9 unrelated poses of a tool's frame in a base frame.
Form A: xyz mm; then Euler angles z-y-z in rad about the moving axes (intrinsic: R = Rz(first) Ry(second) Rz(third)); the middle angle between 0 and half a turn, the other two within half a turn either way.
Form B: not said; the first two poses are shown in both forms.
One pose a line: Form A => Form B
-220 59 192 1.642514 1.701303 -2.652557 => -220 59 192 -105.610 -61.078 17.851
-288 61 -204 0.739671 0.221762 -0.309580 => -288 61 -204 -3.930 12.093 24.226
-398 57 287 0.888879 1.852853 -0.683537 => -398 57 287 -114.648 48.134 -57.937
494 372 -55 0.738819 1.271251 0.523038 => 494 372 -55 58.272 55.866 105.229
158 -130 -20 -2.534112 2.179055 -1.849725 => 158 -130 -20 -125.917 -13.058 134.101
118 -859 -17 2.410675 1.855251 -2.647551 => 118 -859 -17 -121.658 -57.677 75.643
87 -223 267 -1.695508 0.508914 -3.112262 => 87 -223 267 -0.937 -29.145 84.779
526 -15 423 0.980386 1.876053 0.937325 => 526 -15 423 111.354 34.373 158.619
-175 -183 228 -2.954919 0.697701 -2.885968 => -175 -183 228 -11.968 -38.432 29.527
